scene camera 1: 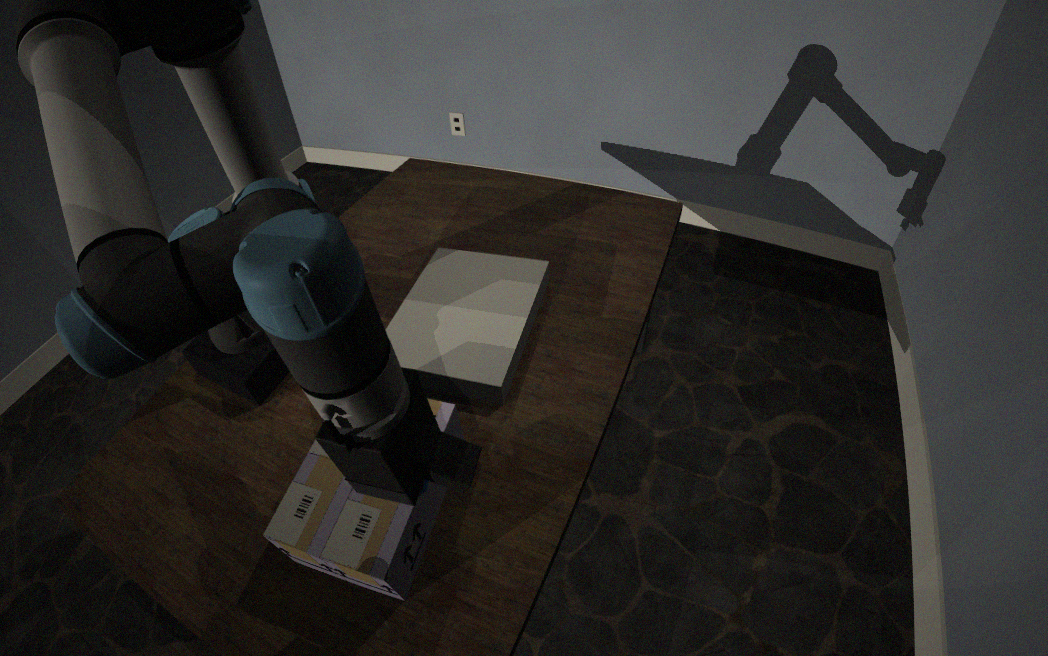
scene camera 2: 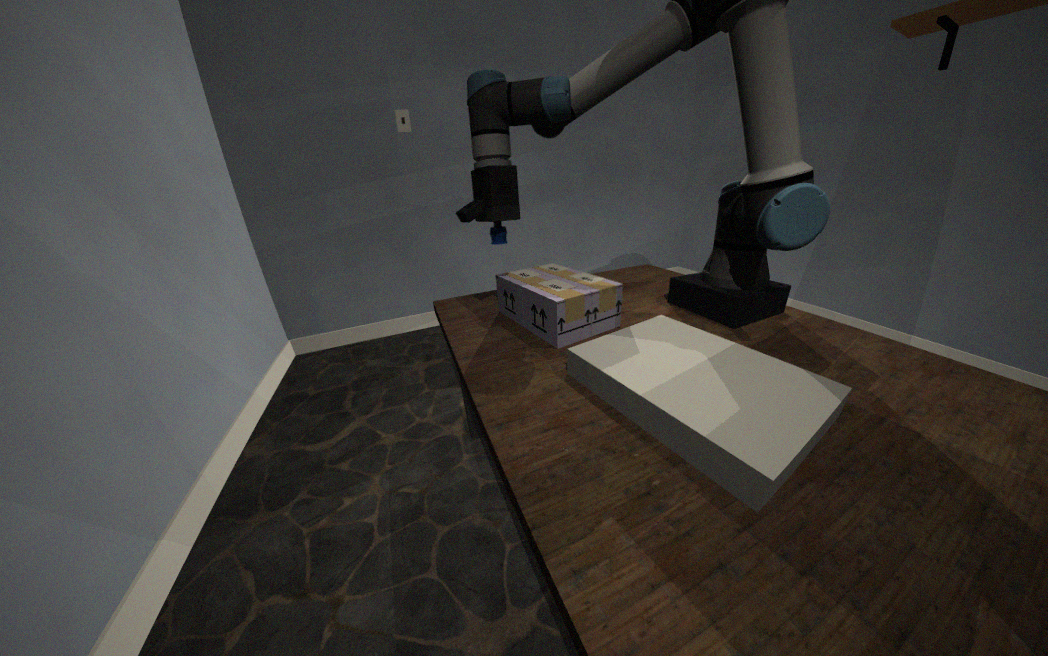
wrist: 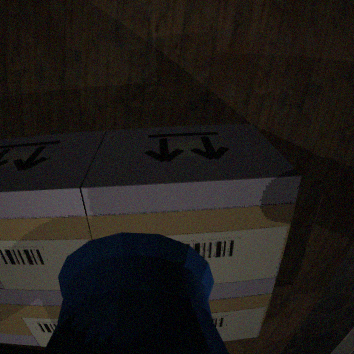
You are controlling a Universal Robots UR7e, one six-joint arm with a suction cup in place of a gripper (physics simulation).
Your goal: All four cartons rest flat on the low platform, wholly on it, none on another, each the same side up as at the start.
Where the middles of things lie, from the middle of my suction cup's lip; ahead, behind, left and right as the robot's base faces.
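Low platform (scene camera 2: 747,420), measured from my suction cup: 42 cm to the left of it, 18 cm below it, 9 cm behind it.
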